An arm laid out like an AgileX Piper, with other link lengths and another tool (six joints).
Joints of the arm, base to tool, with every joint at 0 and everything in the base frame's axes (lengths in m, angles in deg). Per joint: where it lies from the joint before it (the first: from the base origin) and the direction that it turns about. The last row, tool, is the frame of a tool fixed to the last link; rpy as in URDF.
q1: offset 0 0 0.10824 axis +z
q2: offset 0 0 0 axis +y
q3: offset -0.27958 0 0.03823 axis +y
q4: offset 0.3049 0 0.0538 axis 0.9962 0 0.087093
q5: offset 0 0 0 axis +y
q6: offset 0.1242 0 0.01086 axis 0.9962 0 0.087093
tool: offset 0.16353 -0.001 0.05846 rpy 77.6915 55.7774 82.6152
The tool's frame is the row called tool.
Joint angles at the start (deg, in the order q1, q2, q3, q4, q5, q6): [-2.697, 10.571, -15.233, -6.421, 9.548, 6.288]
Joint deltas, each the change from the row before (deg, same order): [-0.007, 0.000, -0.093, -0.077, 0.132, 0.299]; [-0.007, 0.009, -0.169, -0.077, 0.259, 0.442]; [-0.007, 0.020, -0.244, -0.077, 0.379, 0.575]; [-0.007, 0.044, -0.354, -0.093, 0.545, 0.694]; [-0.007, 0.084, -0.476, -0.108, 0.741, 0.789]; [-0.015, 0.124, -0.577, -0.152, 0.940, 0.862]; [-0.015, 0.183, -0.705, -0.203, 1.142, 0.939]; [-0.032, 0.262, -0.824, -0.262, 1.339, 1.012]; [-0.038, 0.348, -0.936, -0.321, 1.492, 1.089]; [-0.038, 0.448, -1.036, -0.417, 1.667, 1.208]
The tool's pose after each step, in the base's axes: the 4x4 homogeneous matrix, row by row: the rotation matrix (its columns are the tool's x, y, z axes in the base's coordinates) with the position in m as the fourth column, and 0 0 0 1 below. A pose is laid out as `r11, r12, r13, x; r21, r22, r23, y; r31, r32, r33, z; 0, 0, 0, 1`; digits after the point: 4 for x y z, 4 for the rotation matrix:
0.0390, -0.0058, 0.9992, 0.3234; 0.5590, 0.8290, -0.0170, -0.0220; -0.8282, 0.5593, 0.0355, 0.3207; 0, 0, 0, 1
0.0384, -0.0044, 0.9993, 0.3232; 0.5644, 0.8253, -0.0181, -0.0225; -0.8246, 0.5647, 0.0342, 0.3211; 0, 0, 0, 1
0.0374, -0.0023, 0.9993, 0.3230; 0.5717, 0.8202, -0.0195, -0.0232; -0.8196, 0.5721, 0.0320, 0.3215; 0, 0, 0, 1
0.0356, 0.0009, 0.9994, 0.3227; 0.5806, 0.8139, -0.0214, -0.0241; -0.8134, 0.5809, 0.0285, 0.3222; 0, 0, 0, 1
0.0327, 0.0056, 0.9994, 0.3225; 0.5906, 0.8066, -0.0238, -0.0252; -0.8063, 0.5910, 0.0231, 0.3228; 0, 0, 0, 1
0.0286, 0.0123, 0.9995, 0.3222; 0.6011, 0.7987, -0.0270, -0.0266; -0.7987, 0.6015, 0.0154, 0.3233; 0, 0, 0, 1
0.0233, 0.0211, 0.9995, 0.3219; 0.6120, 0.7903, -0.0310, -0.0282; -0.7905, 0.6124, 0.0055, 0.3237; 0, 0, 0, 1
0.0169, 0.0326, 0.9993, 0.3217; 0.6232, 0.7812, -0.0361, -0.0302; -0.7819, 0.6234, -0.0071, 0.3238; 0, 0, 0, 1
0.0098, 0.0464, 0.9989, 0.3215; 0.6348, 0.7716, -0.0421, -0.0324; -0.7726, 0.6345, -0.0219, 0.3239; 0, 0, 0, 1
0.0018, 0.0631, 0.9980, 0.3214; 0.6468, 0.7611, -0.0493, -0.0351; -0.7627, 0.6456, -0.0395, 0.3235; 0, 0, 0, 1

